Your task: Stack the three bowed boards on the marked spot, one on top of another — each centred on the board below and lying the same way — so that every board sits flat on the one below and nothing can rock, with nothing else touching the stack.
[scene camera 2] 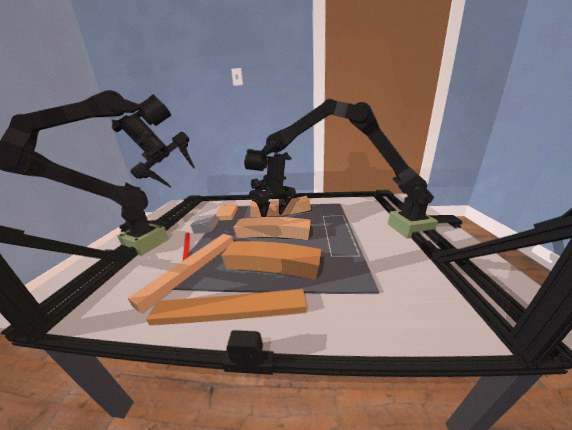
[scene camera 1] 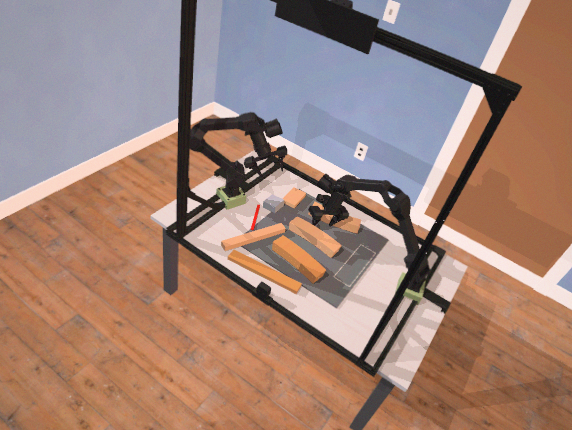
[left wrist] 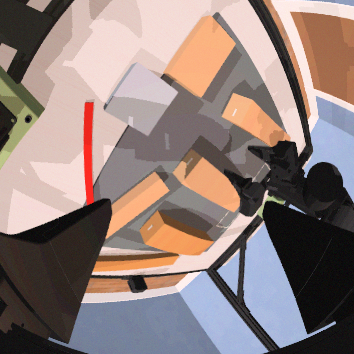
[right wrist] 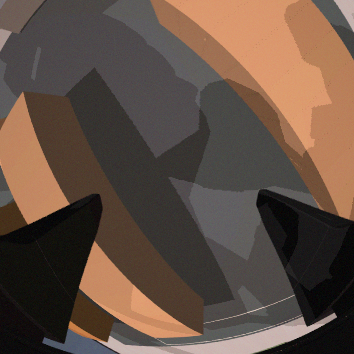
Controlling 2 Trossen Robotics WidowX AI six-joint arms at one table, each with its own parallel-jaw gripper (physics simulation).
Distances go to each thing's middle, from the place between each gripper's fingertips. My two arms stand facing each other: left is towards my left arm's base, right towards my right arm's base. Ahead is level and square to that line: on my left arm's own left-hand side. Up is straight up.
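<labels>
Counting from my left hand, I find the grey block (left wrist: 140,97) 20 mm to the right and 40 mm ahead, and it is 180 mm below. The red stick (left wrist: 88,106) is 10 mm to the left of that same left hand and 80 mm behind it, 200 mm below.
From my right hand, the red stick is 27 cm to the left and 11 cm behind, 3 cm below. The grey block, again counted from my right hand, is 25 cm to the left and sits 1 cm below.
</labels>
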